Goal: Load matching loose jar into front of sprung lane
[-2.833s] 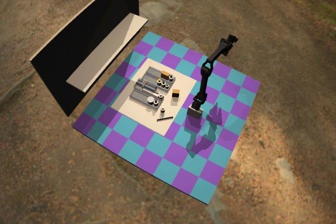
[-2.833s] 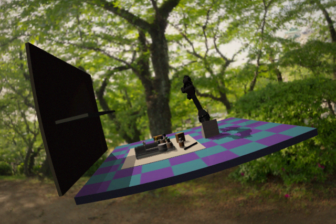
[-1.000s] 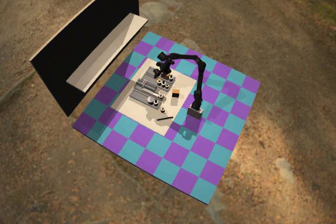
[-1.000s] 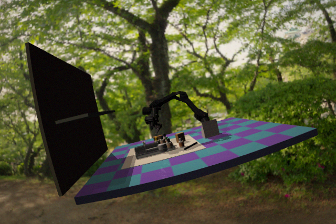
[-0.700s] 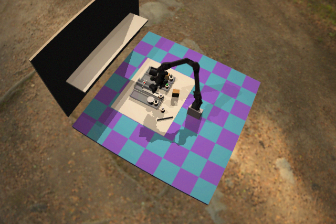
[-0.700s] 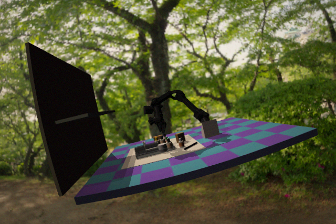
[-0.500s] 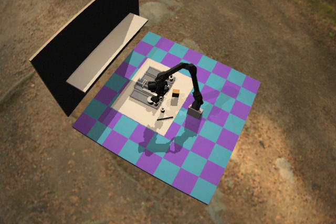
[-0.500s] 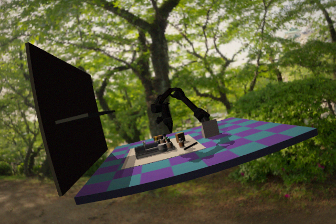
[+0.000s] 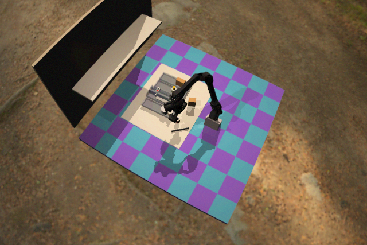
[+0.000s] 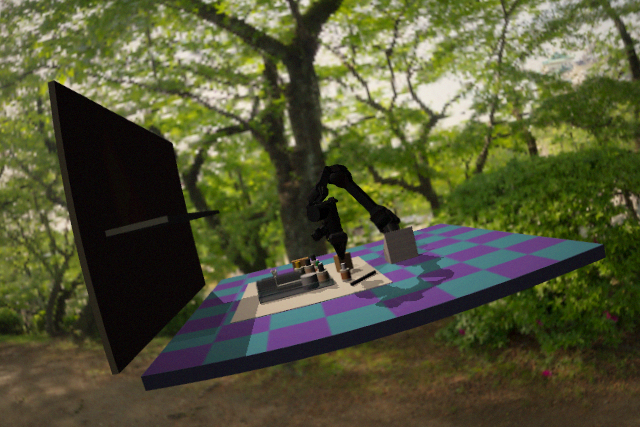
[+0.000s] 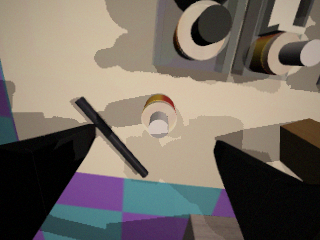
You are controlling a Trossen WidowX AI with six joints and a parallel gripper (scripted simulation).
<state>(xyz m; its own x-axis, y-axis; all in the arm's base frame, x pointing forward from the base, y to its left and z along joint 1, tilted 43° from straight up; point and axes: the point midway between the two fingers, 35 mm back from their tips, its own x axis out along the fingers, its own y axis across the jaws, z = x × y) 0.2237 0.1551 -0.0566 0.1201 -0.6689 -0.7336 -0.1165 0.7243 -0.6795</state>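
Now: the black stick 60 mm behind my gripper tip, 40 mm to the left of it and 80 mm below it. The rest, counted from my gripper tip: orange-topped box 200 mm to the right, 50 mm below; then clear-walled sprung lane 230 mm ahead, 100 mm to the right, 70 mm below.
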